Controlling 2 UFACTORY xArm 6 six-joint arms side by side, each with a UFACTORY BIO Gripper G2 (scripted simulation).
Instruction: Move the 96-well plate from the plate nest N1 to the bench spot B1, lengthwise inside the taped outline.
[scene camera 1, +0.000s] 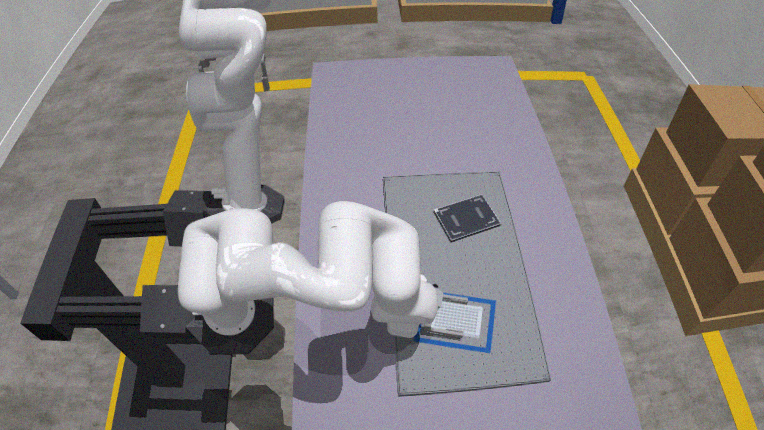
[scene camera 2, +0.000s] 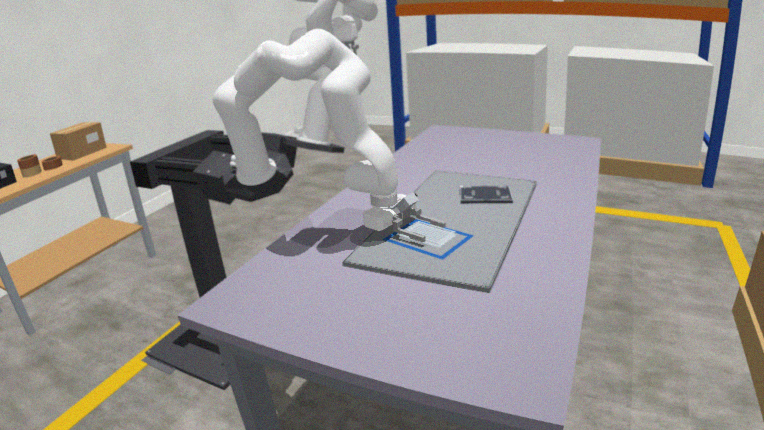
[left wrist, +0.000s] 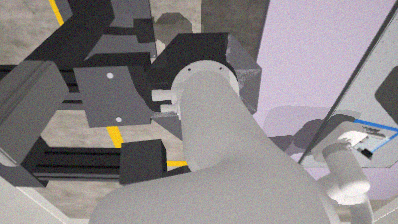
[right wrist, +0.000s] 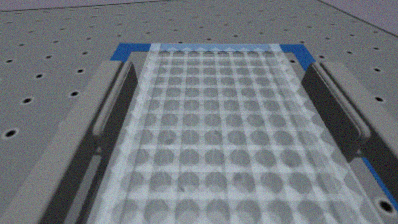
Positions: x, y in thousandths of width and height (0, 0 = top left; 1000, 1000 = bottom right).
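A clear 96-well plate (scene camera 1: 595, 729) shows together with the right gripper (scene camera 1: 609, 741). Scene camera 2 shows the right gripper (scene camera 2: 569, 541) as well as the clear 96-well plate (scene camera 2: 573, 552), and the right wrist view also shows the clear 96-well plate (right wrist: 587, 471).
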